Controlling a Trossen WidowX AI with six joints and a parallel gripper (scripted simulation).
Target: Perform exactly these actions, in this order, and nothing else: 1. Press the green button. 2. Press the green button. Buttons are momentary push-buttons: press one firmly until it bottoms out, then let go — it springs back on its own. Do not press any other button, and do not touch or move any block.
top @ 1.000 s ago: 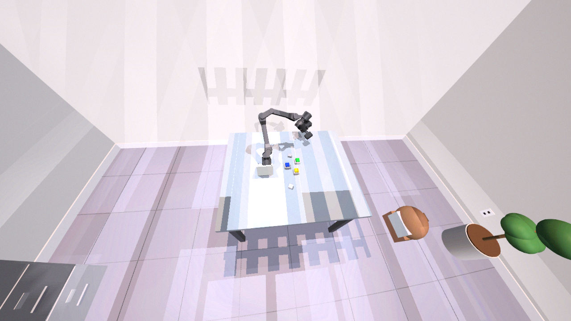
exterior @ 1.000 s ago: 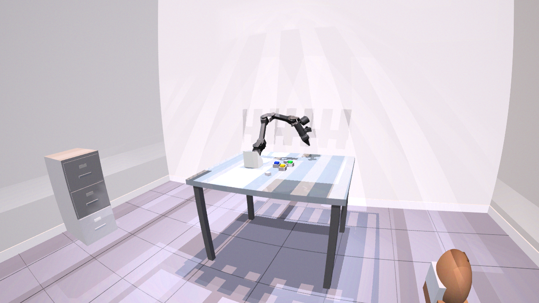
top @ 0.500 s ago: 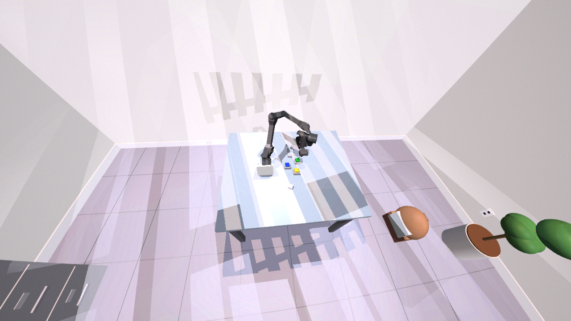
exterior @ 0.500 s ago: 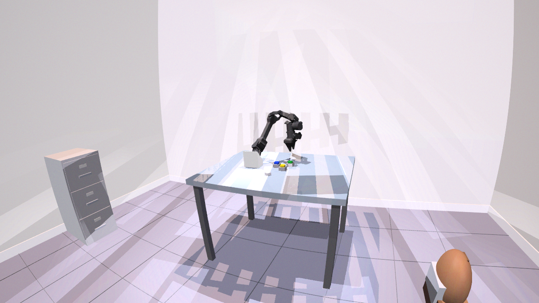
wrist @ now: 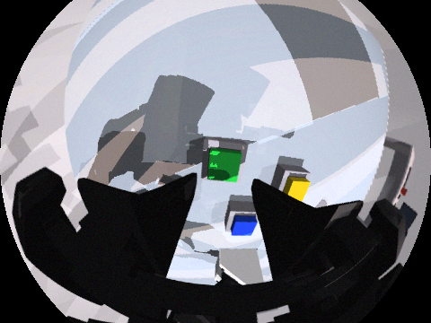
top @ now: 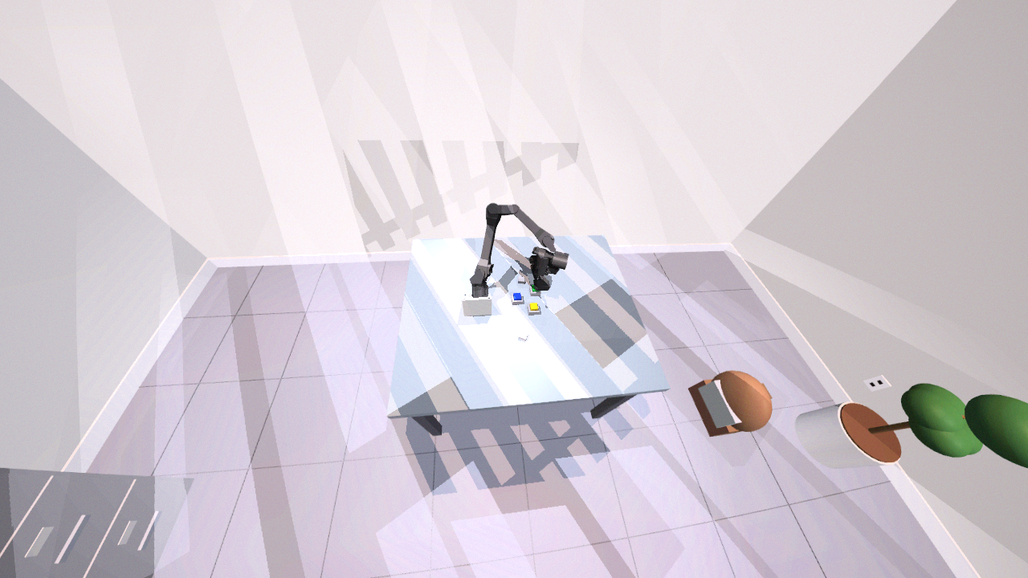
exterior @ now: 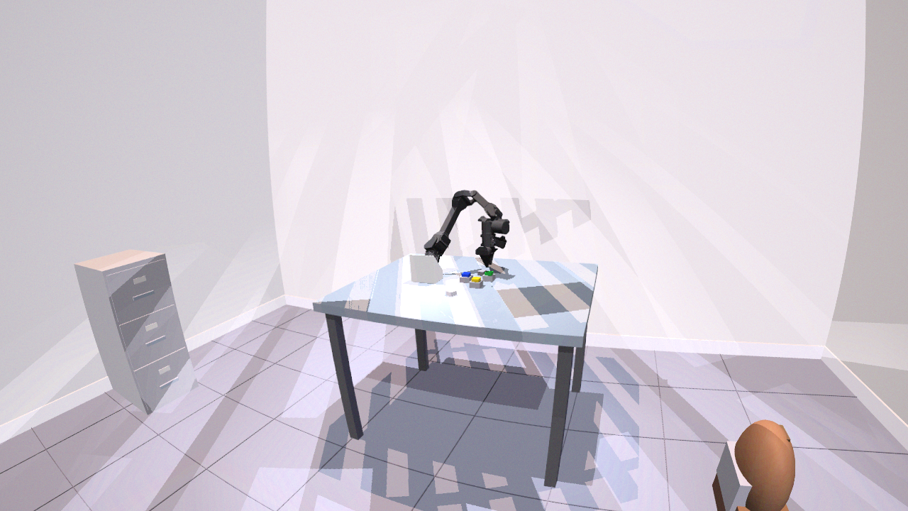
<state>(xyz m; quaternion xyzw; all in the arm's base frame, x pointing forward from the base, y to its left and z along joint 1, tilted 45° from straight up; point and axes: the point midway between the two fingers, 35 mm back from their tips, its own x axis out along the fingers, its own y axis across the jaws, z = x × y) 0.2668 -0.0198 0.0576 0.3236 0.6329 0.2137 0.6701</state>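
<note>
Right now the green button is 3 cm below my gripper tip. Round my gripper tip: blue button: 10 cm behind, 3 cm to the right, 3 cm below; then yellow button: 4 cm behind, 10 cm to the right, 3 cm below; then small white block: 12 cm behind, 22 cm to the right, 6 cm below.
</note>
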